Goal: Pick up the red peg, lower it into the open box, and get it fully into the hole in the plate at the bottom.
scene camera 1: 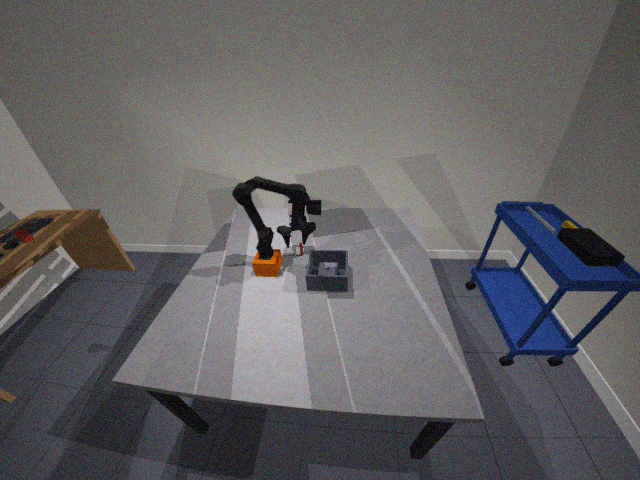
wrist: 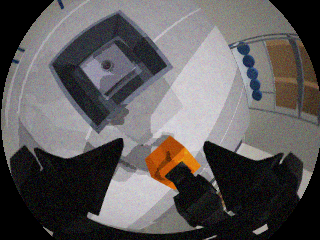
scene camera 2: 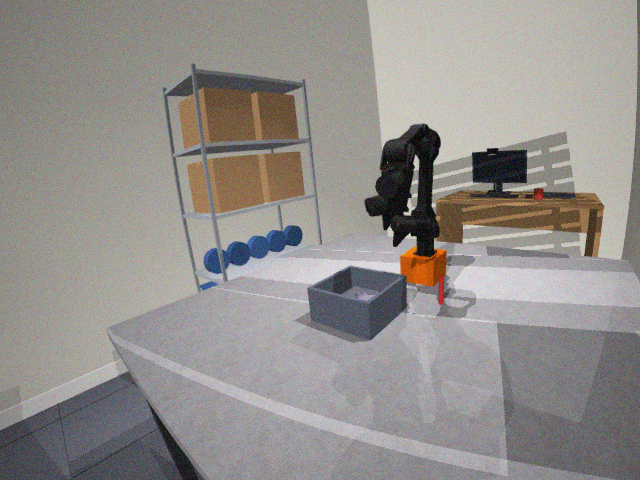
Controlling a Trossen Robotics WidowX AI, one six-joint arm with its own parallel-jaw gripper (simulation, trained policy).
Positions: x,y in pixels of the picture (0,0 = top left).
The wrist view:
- gripper: 165,144
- plate: 108,68
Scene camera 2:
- gripper: 389,237
